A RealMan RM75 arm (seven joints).
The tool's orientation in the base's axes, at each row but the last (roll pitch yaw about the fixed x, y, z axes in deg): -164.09 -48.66 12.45; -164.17 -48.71 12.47; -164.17 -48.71 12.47; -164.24 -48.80 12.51; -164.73 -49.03 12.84; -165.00 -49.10 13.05; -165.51 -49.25 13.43; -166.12 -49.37 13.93; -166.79 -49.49 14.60; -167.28 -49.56 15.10; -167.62 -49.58 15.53
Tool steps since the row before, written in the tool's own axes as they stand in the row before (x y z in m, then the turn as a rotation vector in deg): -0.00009 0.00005 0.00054 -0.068 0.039 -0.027; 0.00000 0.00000 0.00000 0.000 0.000 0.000; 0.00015 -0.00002 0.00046 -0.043 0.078 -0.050; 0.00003 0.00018 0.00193 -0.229 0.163 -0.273; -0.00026 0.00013 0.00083 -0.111 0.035 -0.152; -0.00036 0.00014 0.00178 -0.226 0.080 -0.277; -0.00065 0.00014 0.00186 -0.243 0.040 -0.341; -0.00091 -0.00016 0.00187 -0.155 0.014 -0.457; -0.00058 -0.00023 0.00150 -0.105 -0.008 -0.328; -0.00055 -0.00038 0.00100 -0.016 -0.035 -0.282; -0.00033 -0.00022 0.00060 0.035 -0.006 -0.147
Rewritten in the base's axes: 0.00031 0.00017 -0.00042 -0.045 -0.056 -0.041; 0.00000 0.00000 0.00000 0.000 0.000 0.000; 0.00039 0.00023 -0.00018 -0.028 -0.097 -0.015; 0.00134 0.00066 -0.00123 -0.258 -0.294 -0.028; 0.00043 0.00019 -0.00074 -0.156 -0.111 0.006; 0.00099 0.00056 -0.00142 -0.292 -0.221 -0.009; 0.00086 0.00055 -0.00169 -0.361 -0.214 0.025; 0.00059 0.00077 -0.00185 -0.393 -0.224 0.169; 0.00053 0.00072 -0.00136 -0.285 -0.144 0.129; 0.00016 0.00065 -0.00100 -0.211 -0.086 0.171; 0.00010 0.00038 -0.00060 -0.078 -0.048 0.121
